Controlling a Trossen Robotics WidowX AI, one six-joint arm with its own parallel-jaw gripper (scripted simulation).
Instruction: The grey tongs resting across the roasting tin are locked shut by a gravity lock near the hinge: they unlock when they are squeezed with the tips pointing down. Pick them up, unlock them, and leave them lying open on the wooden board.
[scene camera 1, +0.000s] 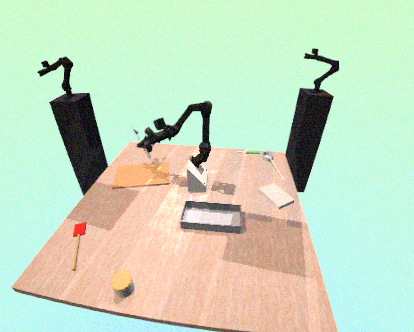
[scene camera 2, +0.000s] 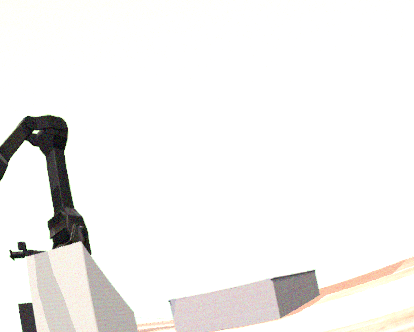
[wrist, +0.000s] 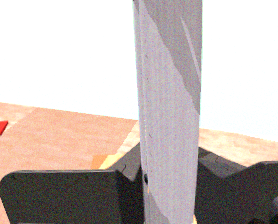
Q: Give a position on a wooden board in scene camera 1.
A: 131, 176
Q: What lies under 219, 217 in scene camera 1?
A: A grey roasting tin.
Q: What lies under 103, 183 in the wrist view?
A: The gripper.
